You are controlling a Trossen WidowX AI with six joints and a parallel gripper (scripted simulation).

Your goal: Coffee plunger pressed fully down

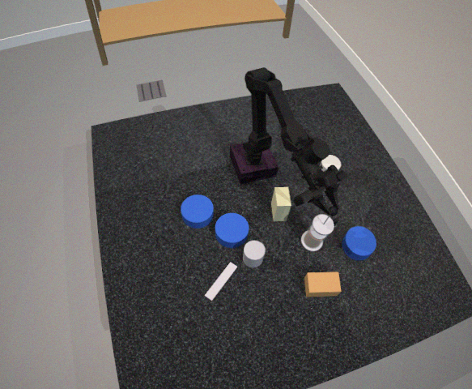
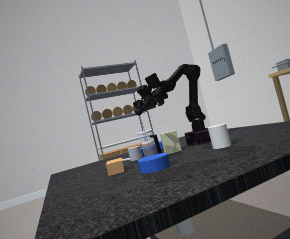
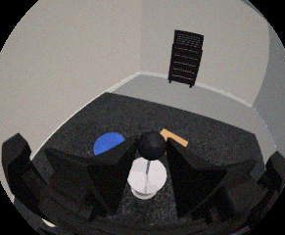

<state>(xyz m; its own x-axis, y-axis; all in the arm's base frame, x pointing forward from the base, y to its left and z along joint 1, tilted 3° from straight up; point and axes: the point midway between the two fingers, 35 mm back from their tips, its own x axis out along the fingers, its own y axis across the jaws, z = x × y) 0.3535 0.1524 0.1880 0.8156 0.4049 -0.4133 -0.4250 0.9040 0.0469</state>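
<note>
The coffee press lies 120 mm below my gripper tip, 20 mm behind it and 10 mm to the left of it. Also, from my gripper tip: white strip (360 mm to the right, 240 mm below, 90 mm ahead); orange box (220 mm below, 160 mm ahead, 20 mm to the right); grey cylinder (240 mm to the right, 210 mm below, 10 mm ahead).
</note>
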